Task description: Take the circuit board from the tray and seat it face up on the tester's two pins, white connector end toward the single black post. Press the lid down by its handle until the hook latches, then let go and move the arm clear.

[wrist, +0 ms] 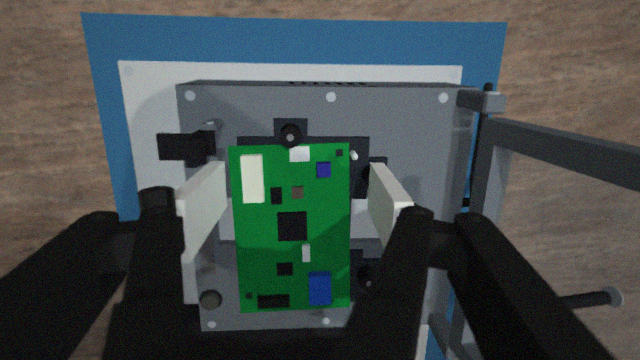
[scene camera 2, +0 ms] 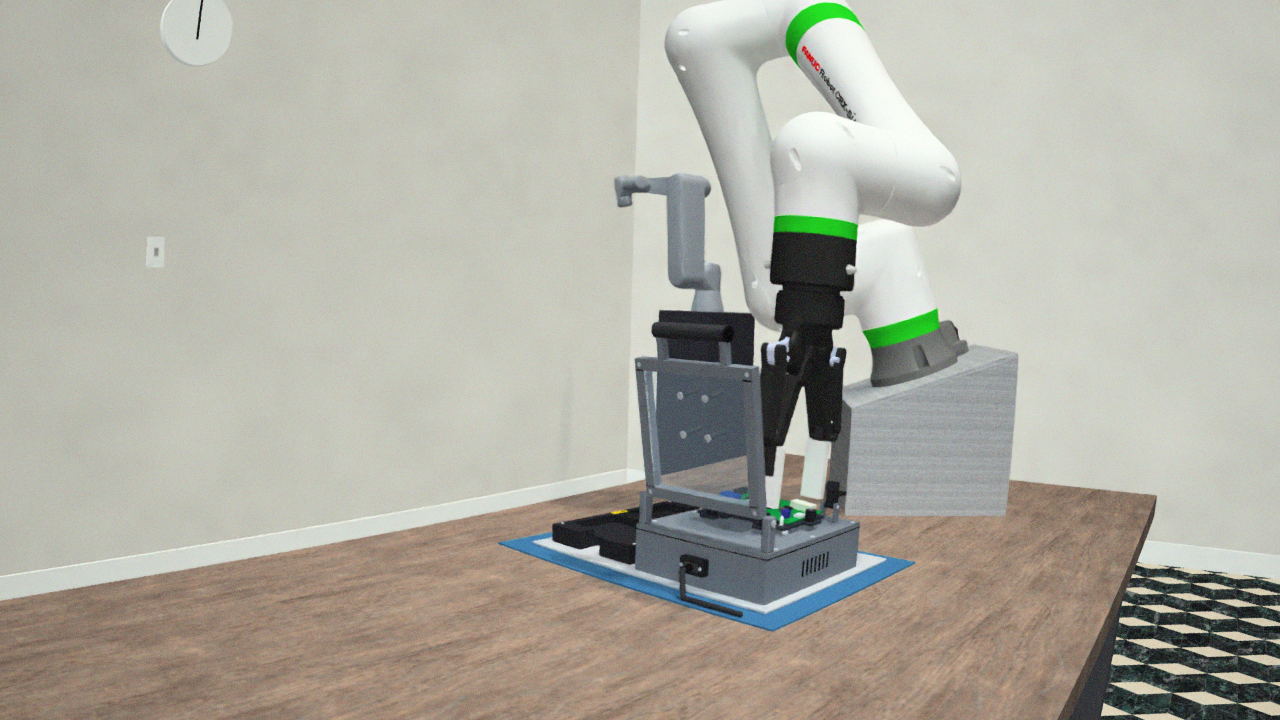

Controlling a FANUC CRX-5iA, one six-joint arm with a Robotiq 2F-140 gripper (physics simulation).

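Seen in the pictures: gripper, fingertip midpoint: (wrist: pixel 297 184) (scene camera 2: pixel 789 501); arm's base, origin of the base link: (scene camera 2: pixel 915 372).
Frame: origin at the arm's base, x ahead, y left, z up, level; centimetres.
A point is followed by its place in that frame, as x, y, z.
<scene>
The green circuit board (scene camera 2: pixel 791 514) {49.4, 12.7, -12.7} (wrist: pixel 292 230) {49.1, 9.0, -12.1} lies face up on the grey tester (scene camera 2: pixel 742 573) {60.3, 15.2, -16.7} (wrist: pixel 400 115) {55.5, 16.1, -14.1}, its white connector end beside the single black post (wrist: pixel 290 134) {48.7, 15.0, -11.9}. A small pale peg (wrist: pixel 353 155) {52.5, 13.9, -12.3} shows just beyond the board's right edge in the wrist view; whether the board is fully seated on the pins cannot be told. My gripper (scene camera 2: pixel 794 479) {49.3, 12.2, -11.3} (wrist: pixel 297 184) {49.3, 12.2, -11.3} is open and empty, its pale pads apart from the board's two long sides. The lid (scene camera 2: pixel 756 447) {61.3, 16.8, -3.5} (wrist: pixel 570 148) {59.9, 16.3, -5.2} stands raised, with its black handle (scene camera 2: pixel 691 332) {63.7, 10.1, 7.0} at the top.
A black hook-side latch block (scene camera 2: pixel 834 494) {44.0, 14.6, -10.9} (wrist: pixel 186 146) {43.7, 14.6, -9.5} stands at the tester's edge opposite the lid. The black tray (scene camera 2: pixel 581 533) {60.5, -9.5, -17.5} lies beside the tester on the blue mat (scene camera 2: pixel 776 617) {61.2, 20.5, -19.9} (wrist: pixel 295 40) {48.8, 20.3, -19.9}. A bent black rod (scene camera 2: pixel 711 606) {64.0, 14.5, -19.5} extends from the tester's near side. A small grey arm (scene camera 2: pixel 687 232) stands behind.
</scene>
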